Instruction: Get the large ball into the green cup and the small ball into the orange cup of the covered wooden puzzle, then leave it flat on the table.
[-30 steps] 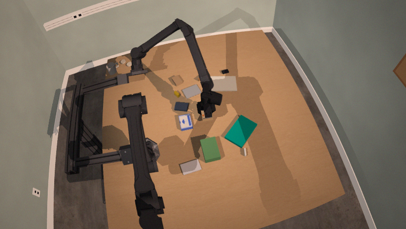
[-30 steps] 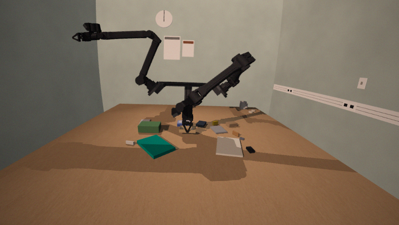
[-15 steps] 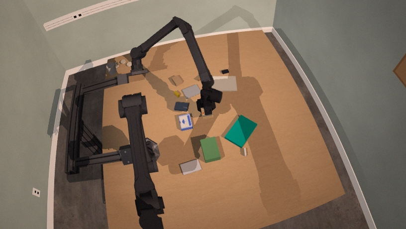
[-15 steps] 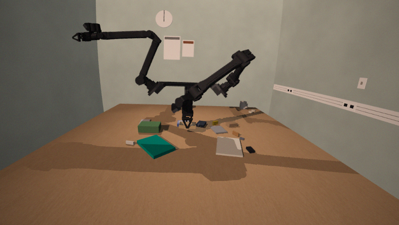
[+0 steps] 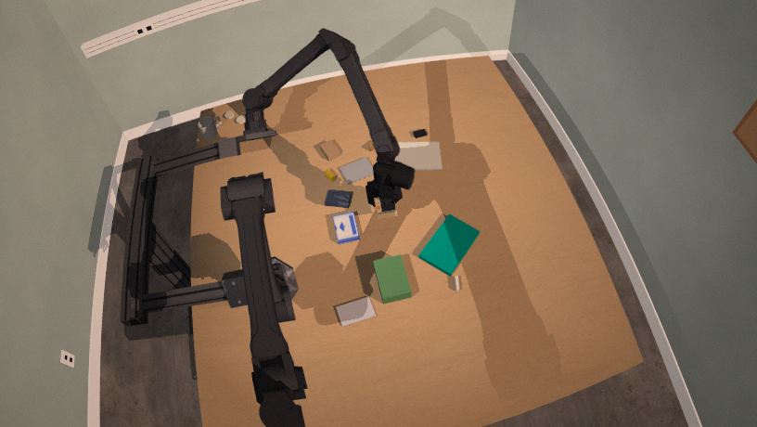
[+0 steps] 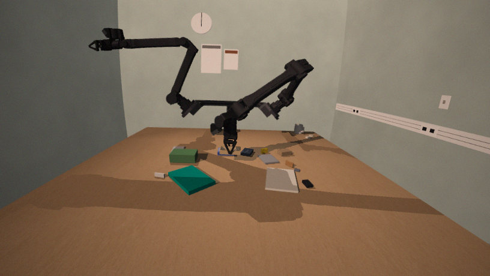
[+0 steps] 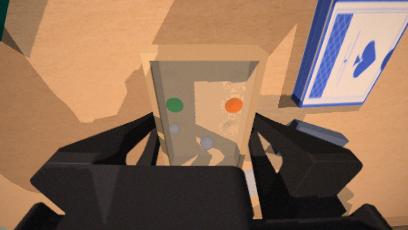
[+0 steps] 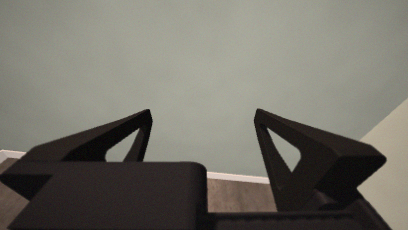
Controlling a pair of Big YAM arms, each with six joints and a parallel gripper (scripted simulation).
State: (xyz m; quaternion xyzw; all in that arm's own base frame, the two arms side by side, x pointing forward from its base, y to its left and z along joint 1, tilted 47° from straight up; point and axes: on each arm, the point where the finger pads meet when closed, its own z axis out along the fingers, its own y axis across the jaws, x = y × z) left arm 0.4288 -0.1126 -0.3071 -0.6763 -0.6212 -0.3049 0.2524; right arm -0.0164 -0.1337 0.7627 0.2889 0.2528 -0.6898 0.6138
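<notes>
My left hand is 10 mm above the covered wooden puzzle. Round my left hand: grey pad 230 mm to the left, 70 mm below, 50 mm behind; then blue-and-white box 150 mm behind, 70 mm below, 20 mm to the right; then navy block 150 mm behind, 110 mm to the left, 70 mm below.
</notes>
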